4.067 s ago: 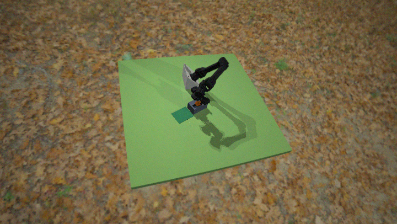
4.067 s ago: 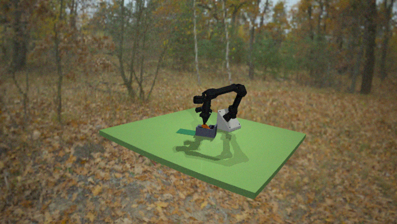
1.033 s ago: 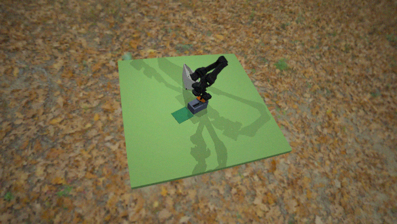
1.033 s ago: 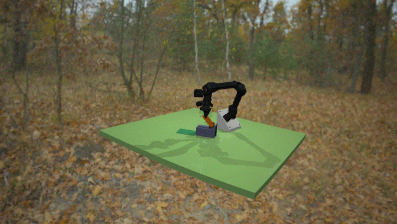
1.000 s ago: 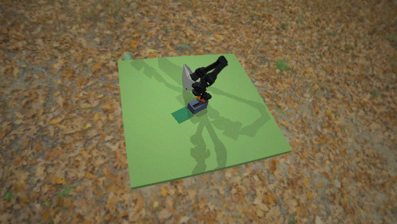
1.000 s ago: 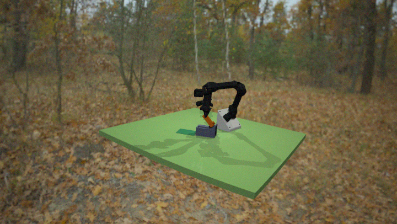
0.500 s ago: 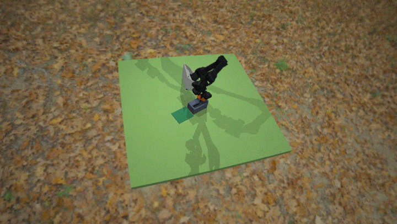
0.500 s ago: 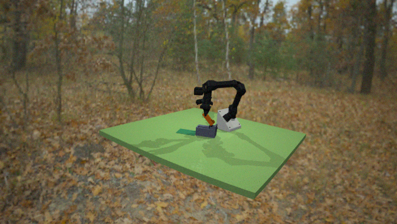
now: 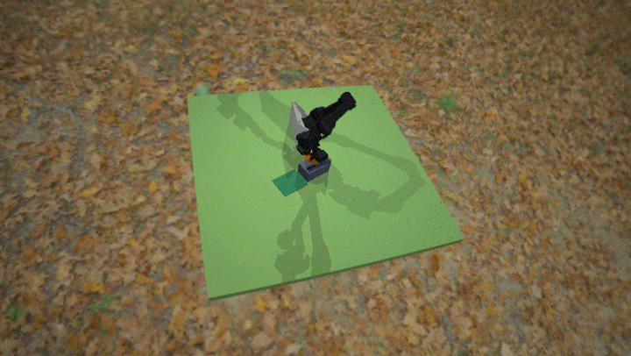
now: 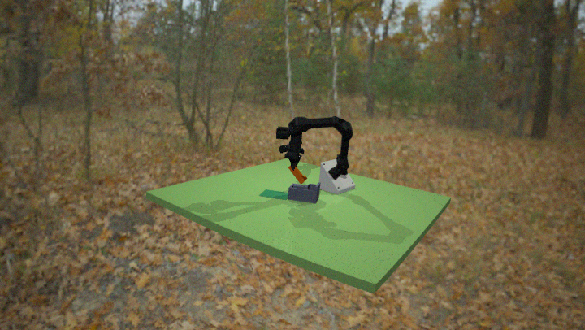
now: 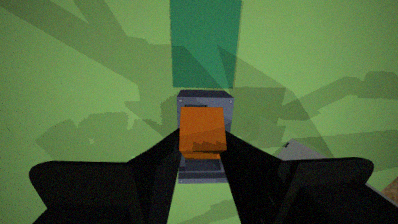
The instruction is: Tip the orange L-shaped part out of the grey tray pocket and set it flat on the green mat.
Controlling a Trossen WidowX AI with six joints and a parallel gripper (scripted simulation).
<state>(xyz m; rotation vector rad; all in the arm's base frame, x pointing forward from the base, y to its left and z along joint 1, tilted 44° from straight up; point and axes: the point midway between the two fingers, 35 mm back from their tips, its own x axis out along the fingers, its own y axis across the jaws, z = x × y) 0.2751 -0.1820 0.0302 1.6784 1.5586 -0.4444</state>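
My gripper tip is 17 cm above the small dark green mat, 9 cm to the left of it and 1 cm short of it. Round my gripper tip: orange L-shaped part: 3 cm to the left, 3 cm below, 2 cm behind.
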